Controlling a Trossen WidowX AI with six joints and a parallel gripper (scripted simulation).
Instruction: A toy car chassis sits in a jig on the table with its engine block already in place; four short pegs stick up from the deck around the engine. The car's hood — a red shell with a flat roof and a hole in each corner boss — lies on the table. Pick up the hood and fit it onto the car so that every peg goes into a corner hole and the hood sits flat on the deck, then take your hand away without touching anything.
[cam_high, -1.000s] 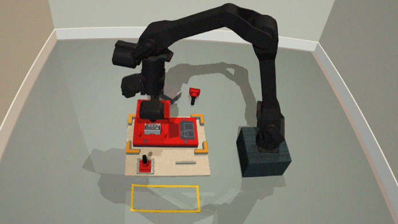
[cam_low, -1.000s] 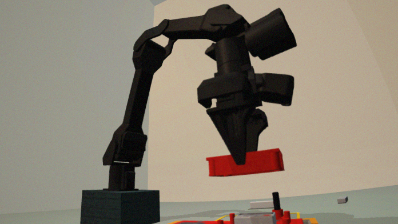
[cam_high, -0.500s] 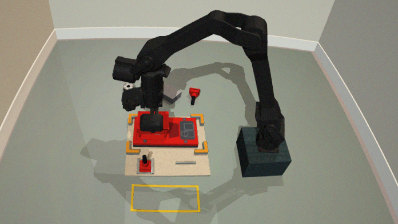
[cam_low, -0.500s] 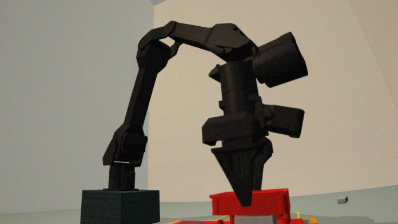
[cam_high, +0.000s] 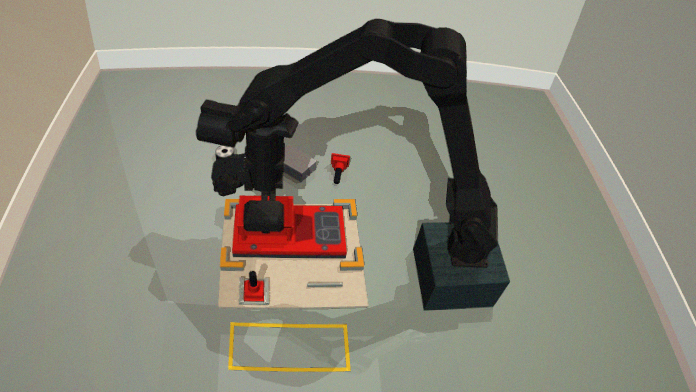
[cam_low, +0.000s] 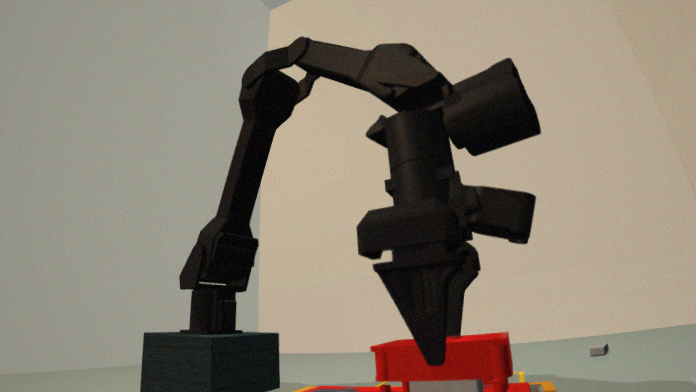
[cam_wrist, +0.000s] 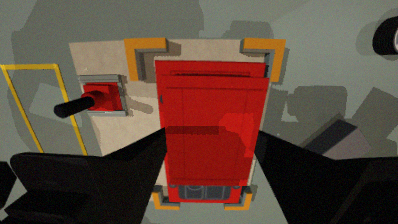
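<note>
Right now my gripper tip is 3 cm above the grey engine block. Round my gripper tip: black wheel: 19 cm to the right, 12 cm ahead, 5 cm below; red hood: 1 cm above; jig: 4 cm below, 4 cm behind, 2 cm to the left.
</note>
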